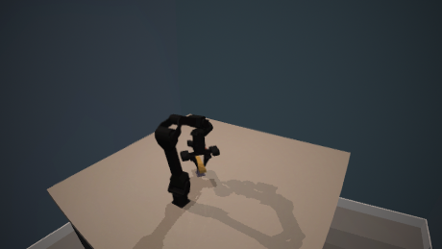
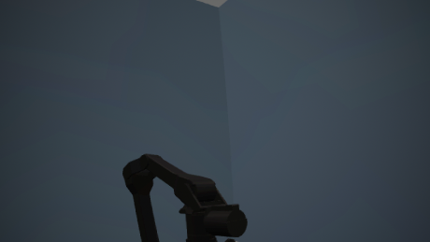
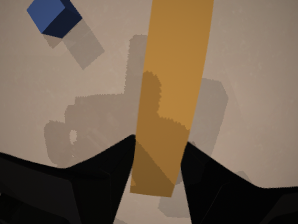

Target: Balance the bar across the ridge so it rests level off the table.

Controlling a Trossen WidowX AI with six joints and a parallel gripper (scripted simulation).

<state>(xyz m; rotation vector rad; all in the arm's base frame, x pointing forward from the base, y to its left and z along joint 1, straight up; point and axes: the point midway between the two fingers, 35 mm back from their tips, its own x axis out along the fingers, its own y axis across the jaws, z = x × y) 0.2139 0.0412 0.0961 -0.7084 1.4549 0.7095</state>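
The orange bar lies 2 cm to the left of my gripper tip and 2 cm ahead of it. The rest, counted from my gripper tip: small red cube 20 cm ahead, 14 cm to the left, 5 cm below; small blue cube 15 cm to the left, 5 cm below, 3 cm behind.
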